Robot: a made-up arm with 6 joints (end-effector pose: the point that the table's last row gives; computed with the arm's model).
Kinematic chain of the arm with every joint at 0, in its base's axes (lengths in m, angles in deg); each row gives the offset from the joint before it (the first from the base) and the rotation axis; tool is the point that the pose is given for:
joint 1: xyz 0 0 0.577 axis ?
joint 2: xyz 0.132 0 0 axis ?
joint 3: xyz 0 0 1.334 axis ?
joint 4: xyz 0 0 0.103 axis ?
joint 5: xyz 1.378 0 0 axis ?
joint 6: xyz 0.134 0 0 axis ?
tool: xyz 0 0 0
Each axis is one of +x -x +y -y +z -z.
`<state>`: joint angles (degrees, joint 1 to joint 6).
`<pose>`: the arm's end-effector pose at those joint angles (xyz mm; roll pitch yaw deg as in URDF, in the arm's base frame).
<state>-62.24 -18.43 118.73 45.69 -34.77 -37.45</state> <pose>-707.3 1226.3 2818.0 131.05 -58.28 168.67</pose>
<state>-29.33 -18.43 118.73 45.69 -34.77 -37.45</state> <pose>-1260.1 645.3 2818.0 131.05 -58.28 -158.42</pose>
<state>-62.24 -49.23 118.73 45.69 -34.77 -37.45</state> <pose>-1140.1 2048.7 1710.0 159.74 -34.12 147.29</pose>
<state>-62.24 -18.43 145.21 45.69 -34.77 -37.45</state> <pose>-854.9 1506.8 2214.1 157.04 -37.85 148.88</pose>
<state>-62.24 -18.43 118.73 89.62 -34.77 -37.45</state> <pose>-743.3 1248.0 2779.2 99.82 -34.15 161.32</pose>
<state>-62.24 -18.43 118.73 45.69 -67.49 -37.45</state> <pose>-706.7 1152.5 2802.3 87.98 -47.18 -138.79</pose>
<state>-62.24 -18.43 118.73 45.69 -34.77 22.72</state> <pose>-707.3 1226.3 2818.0 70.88 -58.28 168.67</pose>
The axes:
joint 1: +z
joint 2: +y
joint 3: -y
joint 4: -x
joint 5: -y
joint 6: -x

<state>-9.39 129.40 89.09 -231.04 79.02 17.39</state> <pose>2232.8 -265.6 -1162.2 -64.87 36.44 99.02</pose>
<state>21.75 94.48 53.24 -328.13 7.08 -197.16</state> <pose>2481.6 999.4 -435.3 168.12 35.13 26.31</pose>
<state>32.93 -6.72 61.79 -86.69 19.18 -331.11</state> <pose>383.9 196.3 3340.5 99.11 -62.35 -12.04</pose>
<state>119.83 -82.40 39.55 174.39 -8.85 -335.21</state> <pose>1043.5 -1815.9 1969.7 -20.25 -49.23 -58.85</pose>
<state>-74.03 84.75 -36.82 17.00 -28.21 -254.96</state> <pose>178.4 -690.9 -597.8 64.68 30.94 115.24</pose>
